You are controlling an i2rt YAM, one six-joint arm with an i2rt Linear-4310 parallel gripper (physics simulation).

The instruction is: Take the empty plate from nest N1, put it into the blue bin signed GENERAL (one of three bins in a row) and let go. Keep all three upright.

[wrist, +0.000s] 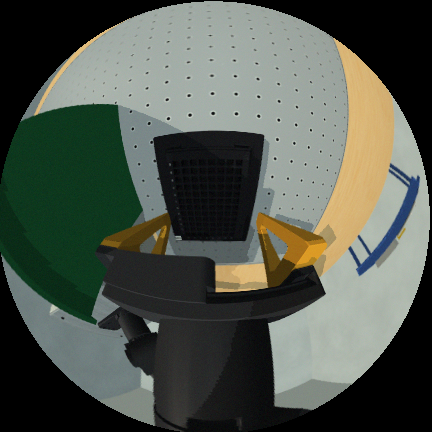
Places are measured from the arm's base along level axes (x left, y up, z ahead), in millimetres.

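Pixels of known places: gripper, between the fingertips: [213, 217]; arm's base, origin of its link: [126, 311].
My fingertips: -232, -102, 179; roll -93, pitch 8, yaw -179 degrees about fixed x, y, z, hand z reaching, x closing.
For each thing: its top centre in the pictures, then the offset to it from my fingertips, as dx, dy, dz. "spot": a spot on its surface instead. Level surfaces: height alone.
- black holder, centre of its top: [208, 199] +6, -32, +3
- large bin, a spot on its surface: [70, 190] spot: +111, +48, +82
- grey perforated board, height of its surface: dy -47
A black plate with a grid of square wells [209, 195] sits upright in a black holder [209, 137] on the grey perforated board, in the middle of the wrist view. A small white mark shows at its near left corner. Where the plate ends and the holder begins is hard to tell, and the sign N1 does not show. My gripper [213, 217] is open and empty. Its two orange fingers appear to the left and right of the plate's near end, above the board; their exact height is unclear. The blue bin signed GENERAL does not show.
The dark green side of a large bin [70, 190] stands close on the left. The grey perforated board [225, 65] lies on a light wooden table [370, 120], whose edge curves down the right. A blue frame [402, 215] is beyond the table at the right.
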